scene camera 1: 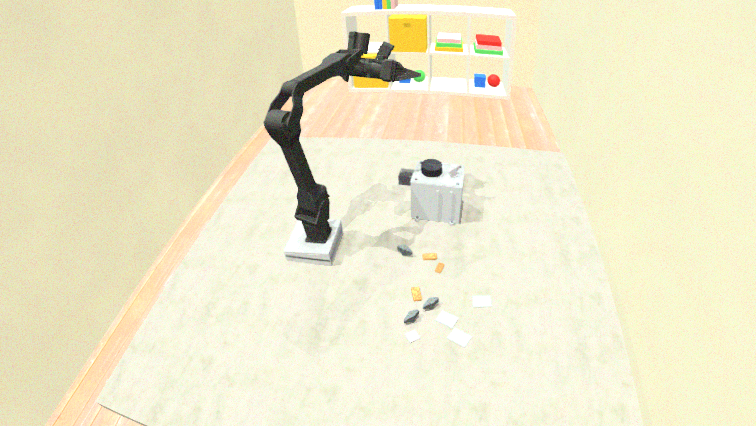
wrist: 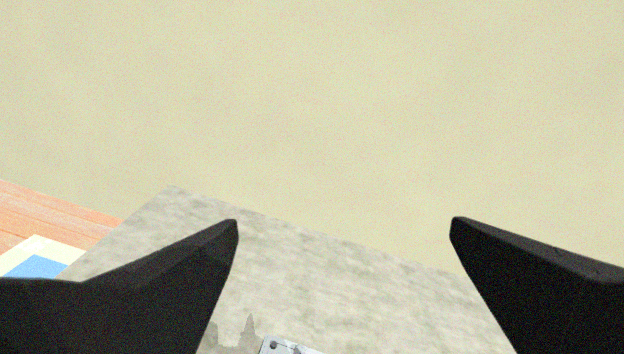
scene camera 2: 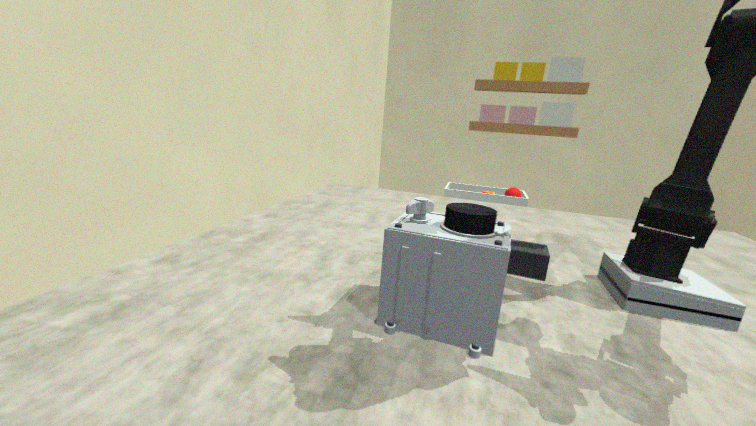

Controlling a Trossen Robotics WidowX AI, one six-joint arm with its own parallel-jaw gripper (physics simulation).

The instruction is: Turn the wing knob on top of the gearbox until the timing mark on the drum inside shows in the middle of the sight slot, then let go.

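Frame: origin at the arm's base, x back, y right, z up, level; centimetres.
Where they show: gripper, fingertip midpoint: (scene camera 1: pixel 420 74) (wrist: pixel 343 228); arm's base, link origin: (scene camera 1: pixel 318 235) (scene camera 2: pixel 650 271).
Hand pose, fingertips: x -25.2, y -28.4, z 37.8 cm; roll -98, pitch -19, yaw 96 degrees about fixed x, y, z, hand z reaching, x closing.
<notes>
Each offset is from my fingertips to the top centre of the thing. "spot": to the spot under its first point. Level surfaces: height alone.
The grey gearbox @[dx -3.7, dy +5.6, dz -25.4 cm] (scene camera 1: pixel 436 203) (scene camera 2: pixel 444 293) stands upright on the mat; one top corner shows at the bottom edge of the wrist view. Its light grey wing knob @[dx -10.4, dy +5.7, dz -25.4 cm] (scene camera 1: pixel 454 170) (scene camera 2: pixel 420 207) stands on top, beside a black round cap @[spot: dx -3.9, dy +7.2, dz -26.2 cm] (scene camera 1: pixel 431 167) (scene camera 2: pixel 470 218). A black block @[spot: dx +3.8, dy +7.6, dz -30.3 cm] (scene camera 1: pixel 405 177) (scene camera 2: pixel 530 260) sticks out from one side. My gripper (scene camera 1: pixel 420 75) (wrist: pixel 343 228) is open and empty, raised high above and away from the knob, pointing sideways. The sight slot, drum and timing mark cannot be made out in these views.
Dark stones @[dx -9.0, dy +44.1, dz -39.8 cm] (scene camera 1: pixel 431 303), orange pieces @[dx -6.3, dy +27.2, dz -42.0 cm] (scene camera 1: pixel 429 256) and white squares @[dx -17.2, dy +52.3, dz -42.4 cm] (scene camera 1: pixel 459 337) lie on the mat @[dz -42.6 cm] (scene camera 1: pixel 238 328) in front of the gearbox. A white shelf unit (scene camera 1: pixel 429 9) stands behind. A white tray (scene camera 2: pixel 485 198) with a red ball (scene camera 2: pixel 513 192) shows beyond the gearbox.
</notes>
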